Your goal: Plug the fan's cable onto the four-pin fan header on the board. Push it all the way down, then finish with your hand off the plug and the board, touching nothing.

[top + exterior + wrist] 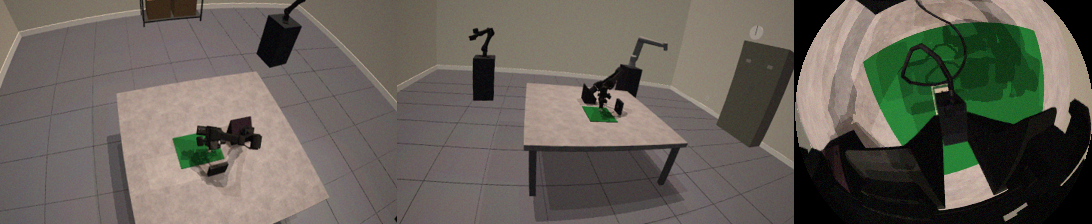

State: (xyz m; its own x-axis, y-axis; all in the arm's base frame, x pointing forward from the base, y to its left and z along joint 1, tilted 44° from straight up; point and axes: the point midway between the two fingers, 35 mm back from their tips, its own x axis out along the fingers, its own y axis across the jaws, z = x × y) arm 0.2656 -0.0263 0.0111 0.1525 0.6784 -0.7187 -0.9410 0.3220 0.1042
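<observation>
The dark fan plug is 10 mm to the left of my gripper tip and 10 mm above it. From my gripper tip the other things lie so: green circuit board 70 mm ahead, 60 mm below, 40 mm to the right; then black fan 170 mm to the left, 30 mm ahead, 20 mm above.
</observation>
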